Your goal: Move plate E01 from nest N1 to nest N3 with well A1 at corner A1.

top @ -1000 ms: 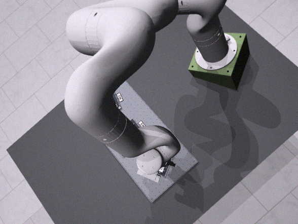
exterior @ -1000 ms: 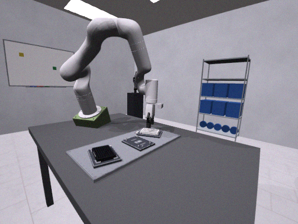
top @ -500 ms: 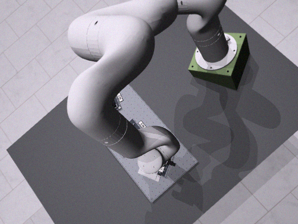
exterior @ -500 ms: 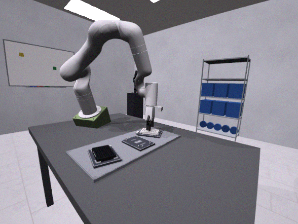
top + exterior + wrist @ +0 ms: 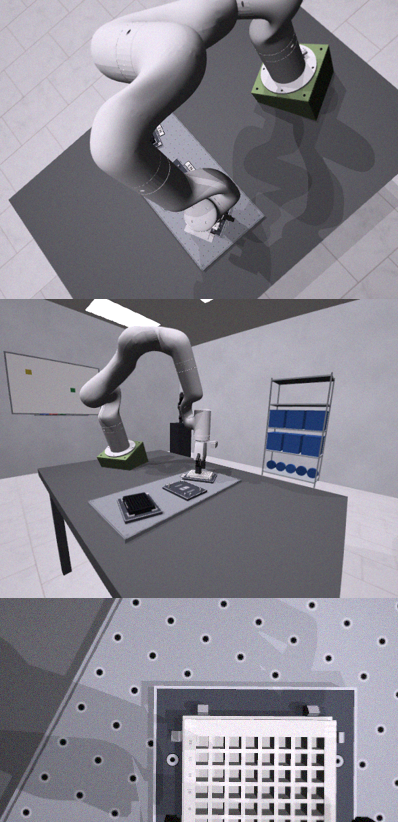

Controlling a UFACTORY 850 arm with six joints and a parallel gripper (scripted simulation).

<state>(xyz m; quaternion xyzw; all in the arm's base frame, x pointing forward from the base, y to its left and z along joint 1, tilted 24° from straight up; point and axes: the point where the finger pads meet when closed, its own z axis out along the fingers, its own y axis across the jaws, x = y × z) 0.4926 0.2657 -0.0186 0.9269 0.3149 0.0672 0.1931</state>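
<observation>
My gripper is now 3 cm above the white well plate E01. Also, from my hand: nest N3 (8 cm ahead, 17 cm to the right, 4 cm below); dark nest N1 (4 cm below); black plate E07 (11 cm ahead, 39 cm to the right, 3 cm below).
</observation>
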